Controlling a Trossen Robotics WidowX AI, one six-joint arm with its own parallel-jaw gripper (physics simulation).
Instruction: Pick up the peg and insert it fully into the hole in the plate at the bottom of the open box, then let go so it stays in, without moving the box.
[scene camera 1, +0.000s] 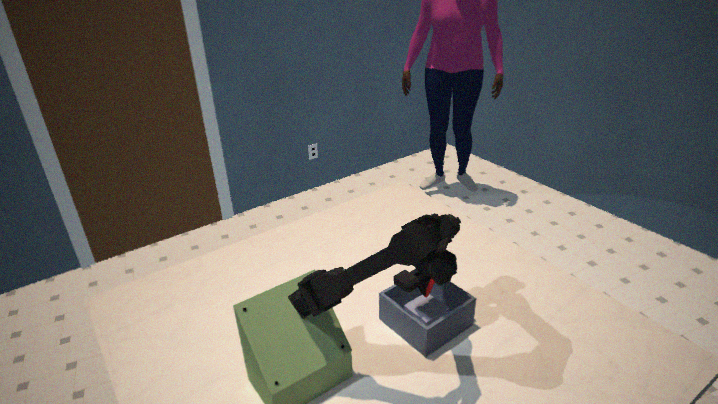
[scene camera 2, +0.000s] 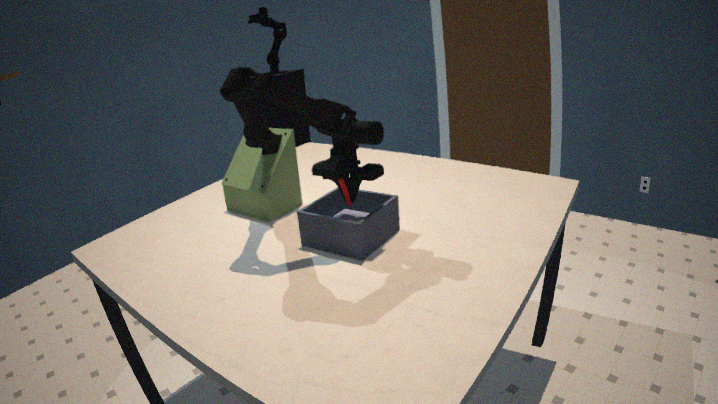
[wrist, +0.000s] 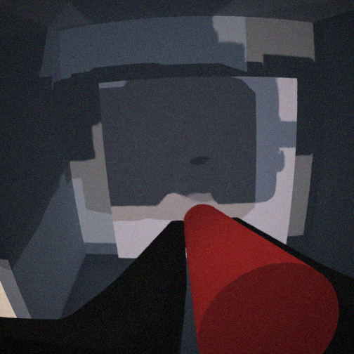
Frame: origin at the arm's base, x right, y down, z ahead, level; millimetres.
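Seen in the pictures: gripper, fingertip midpoint: (scene camera 1: 426, 293) (scene camera 2: 350, 201); arm's base at its link origin: (scene camera 1: 305, 300) (scene camera 2: 272, 144).
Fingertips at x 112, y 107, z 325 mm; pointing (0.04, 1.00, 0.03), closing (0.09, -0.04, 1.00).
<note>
Pixels of each thing's top centre, then the offset from my fingertips to it. Level surfaces: height alone.
- red peg at its top centre: (scene camera 2: 344, 177) (scene camera 1: 430, 275) dz -2, dx +13, dy -71 mm
- dark grey-blue box at its top centre: (scene camera 2: 348, 203) (scene camera 1: 427, 295) dz -3, dx +6, dy +3 mm
- pale square plate at its top centre: (scene camera 2: 349, 216) (scene camera 1: 426, 305) dz -3, dx +6, dy +40 mm
- pale table at its surface level: dy +100 mm
The red peg (scene camera 1: 429, 287) (scene camera 2: 345, 191) (wrist: 240, 250) is held tilted between the black fingers, its far end at the fingertips. My gripper (scene camera 1: 426, 293) (scene camera 2: 353, 200) (wrist: 203, 231) is shut on the peg, pointing down into the open top of the dark grey-blue box (scene camera 1: 401, 319) (scene camera 2: 328, 236) (wrist: 30, 150). The pale square plate (scene camera 1: 417, 303) (scene camera 2: 352, 213) (wrist: 150, 125) lies at the box bottom, mostly in shadow. Its hole (wrist: 199, 160) shows in the wrist view as a small dark oval beyond the peg's far end. The peg is outside the hole, above the plate.
The arm stands on a green sloped base (scene camera 1: 286, 346) (scene camera 2: 263, 198) beside the box on the pale table (scene camera 1: 165, 341) (scene camera 2: 200, 321). The box walls surround the fingers' working space. Arm shadows fall across the table and plate. A person (scene camera 1: 454, 40) stands beyond the table.
</note>
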